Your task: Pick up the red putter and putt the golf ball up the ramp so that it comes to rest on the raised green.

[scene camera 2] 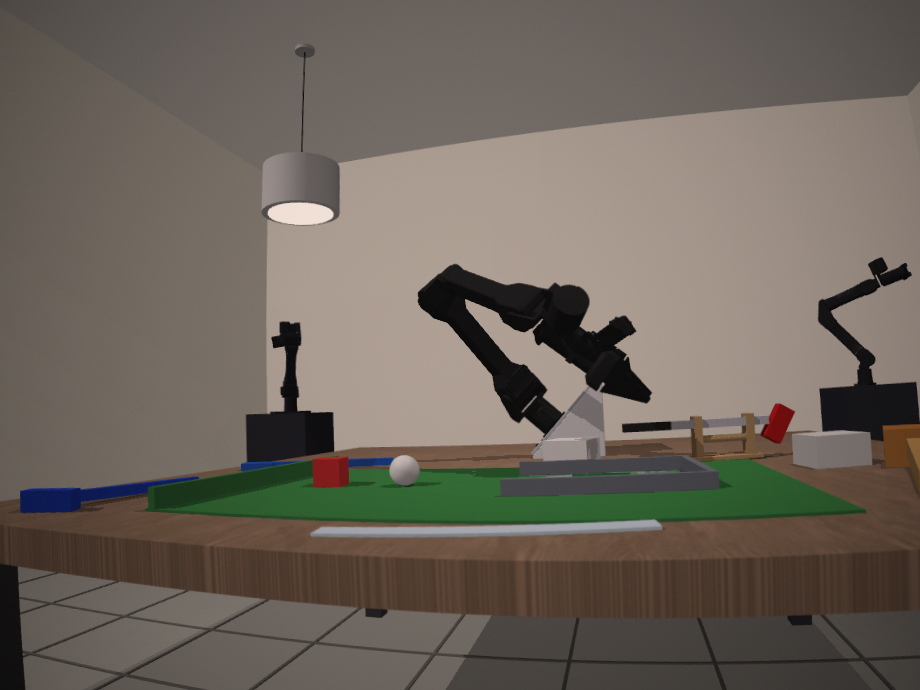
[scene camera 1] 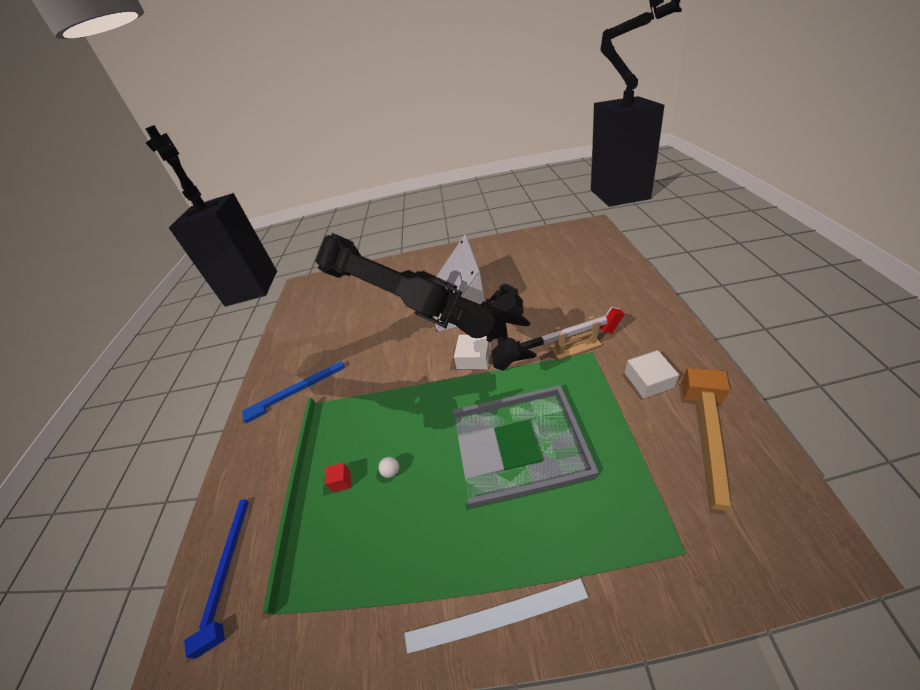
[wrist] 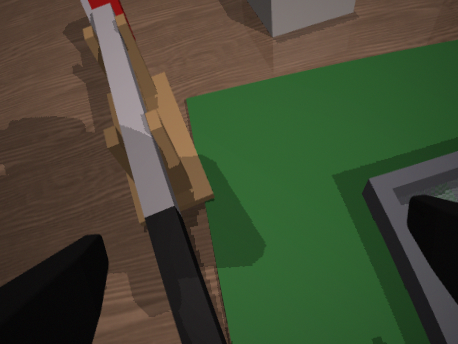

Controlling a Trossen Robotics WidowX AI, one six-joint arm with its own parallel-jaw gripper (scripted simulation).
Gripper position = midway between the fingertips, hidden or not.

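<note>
My gripper (scene camera 2: 649, 398) (scene camera 1: 532, 339) (wrist: 261, 230) open, holding nothing. Grey strip (scene camera 1: 539, 603) (scene camera 2: 610, 526); out of frame in the wrist view. Wooden mallet (scene camera 1: 707, 386); in the wrist view, out of frame. White block (scene camera 2: 819, 450) visible. White block (scene camera 2: 560, 448) likewise.
</note>
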